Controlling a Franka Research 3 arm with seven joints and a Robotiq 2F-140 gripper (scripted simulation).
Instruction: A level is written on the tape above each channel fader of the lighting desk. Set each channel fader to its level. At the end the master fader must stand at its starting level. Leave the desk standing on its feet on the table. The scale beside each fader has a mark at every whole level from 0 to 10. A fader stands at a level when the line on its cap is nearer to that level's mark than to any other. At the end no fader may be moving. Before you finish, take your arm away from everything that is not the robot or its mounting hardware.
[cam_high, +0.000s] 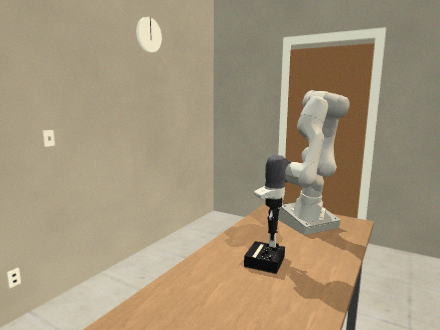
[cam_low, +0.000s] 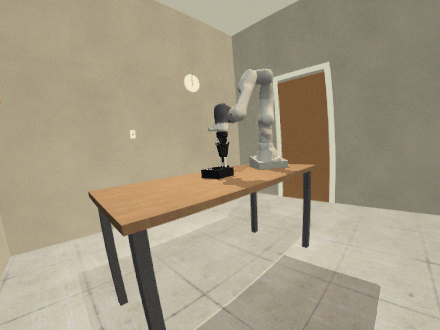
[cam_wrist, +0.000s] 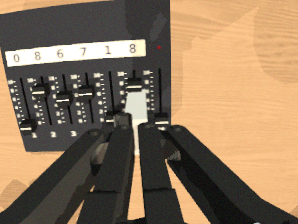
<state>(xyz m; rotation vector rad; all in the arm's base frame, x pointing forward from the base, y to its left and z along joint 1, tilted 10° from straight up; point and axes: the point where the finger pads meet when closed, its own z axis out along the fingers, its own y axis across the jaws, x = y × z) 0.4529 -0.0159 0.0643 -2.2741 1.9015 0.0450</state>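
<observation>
Right now my hand is 2 cm past the master fader cap, 1 cm to the right of it and 3 cm above it.
</observation>
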